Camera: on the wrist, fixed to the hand. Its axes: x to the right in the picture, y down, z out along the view.
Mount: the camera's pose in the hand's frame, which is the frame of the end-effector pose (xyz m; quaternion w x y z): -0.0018 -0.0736 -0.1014 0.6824 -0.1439 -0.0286 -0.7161
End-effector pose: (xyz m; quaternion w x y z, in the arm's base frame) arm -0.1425 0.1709 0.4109 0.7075 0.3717 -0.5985 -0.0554
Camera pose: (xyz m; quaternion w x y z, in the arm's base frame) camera -0.0260 0.1656 0.3651 0.4795 0.5788 -0.1545 -0.6412
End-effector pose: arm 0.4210 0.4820 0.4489 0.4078 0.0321 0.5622 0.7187
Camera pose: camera 0.4115 0.4042 0.3511 0.8137 -0.4188 0.2916 0.2784
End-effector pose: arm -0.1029 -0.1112 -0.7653 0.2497 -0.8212 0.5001 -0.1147
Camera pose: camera -0.0919 -0.1120 -0.6405 0.0156 0.9577 0.2374 0.1616
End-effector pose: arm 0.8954 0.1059 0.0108 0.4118 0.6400 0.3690 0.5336
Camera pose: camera 0.7926 0.1464 -0.0484 0.7657 0.1285 0.6215 0.1040
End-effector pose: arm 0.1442 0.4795 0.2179 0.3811 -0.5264 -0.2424 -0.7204
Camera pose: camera 0.0271 0.4475 0.1867 0.3385 0.2611 0.4496 0.7843
